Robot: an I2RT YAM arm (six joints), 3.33 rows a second.
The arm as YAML. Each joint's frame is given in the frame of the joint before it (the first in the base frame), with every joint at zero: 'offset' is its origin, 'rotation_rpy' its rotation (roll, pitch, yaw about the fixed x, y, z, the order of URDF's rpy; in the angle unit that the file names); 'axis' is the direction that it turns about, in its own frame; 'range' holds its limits. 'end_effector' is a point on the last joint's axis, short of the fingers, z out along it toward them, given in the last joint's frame.
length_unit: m
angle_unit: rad
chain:
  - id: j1
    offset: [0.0, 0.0, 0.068]
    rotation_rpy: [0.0, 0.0, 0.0]
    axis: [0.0, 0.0, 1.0]
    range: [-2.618, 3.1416]
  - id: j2
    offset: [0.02, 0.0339, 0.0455]
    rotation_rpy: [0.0, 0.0, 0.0]
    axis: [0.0, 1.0, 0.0]
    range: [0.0, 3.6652]
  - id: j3
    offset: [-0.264, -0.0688, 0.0]
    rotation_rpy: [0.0, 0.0, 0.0]
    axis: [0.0, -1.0, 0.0]
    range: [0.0, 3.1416]
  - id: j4
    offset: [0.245, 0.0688, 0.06]
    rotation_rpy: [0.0, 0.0, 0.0]
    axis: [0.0, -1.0, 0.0]
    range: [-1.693, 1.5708]
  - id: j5
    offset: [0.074, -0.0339, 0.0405]
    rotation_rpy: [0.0, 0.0, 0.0]
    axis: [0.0, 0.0, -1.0]
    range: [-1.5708, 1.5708]
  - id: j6
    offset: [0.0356, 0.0, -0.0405]
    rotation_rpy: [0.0, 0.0, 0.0]
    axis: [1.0, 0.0, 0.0]
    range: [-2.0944, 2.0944]
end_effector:
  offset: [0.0, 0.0, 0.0]
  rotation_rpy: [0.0, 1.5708, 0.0]
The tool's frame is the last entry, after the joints.
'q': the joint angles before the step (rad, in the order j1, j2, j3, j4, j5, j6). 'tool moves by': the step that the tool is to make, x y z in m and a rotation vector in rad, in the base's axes. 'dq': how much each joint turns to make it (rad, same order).
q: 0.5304 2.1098 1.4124 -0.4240 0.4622 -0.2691
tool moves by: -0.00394 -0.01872 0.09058 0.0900 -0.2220 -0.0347
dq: -0.0320 -0.2190 0.0015 0.0244 0.0274 -0.0160
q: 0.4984 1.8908 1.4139 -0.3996 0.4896 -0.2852
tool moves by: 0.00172 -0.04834 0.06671 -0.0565 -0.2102 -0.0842
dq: -0.1026 -0.1538 0.0000 0.0794 0.0847 -0.1335
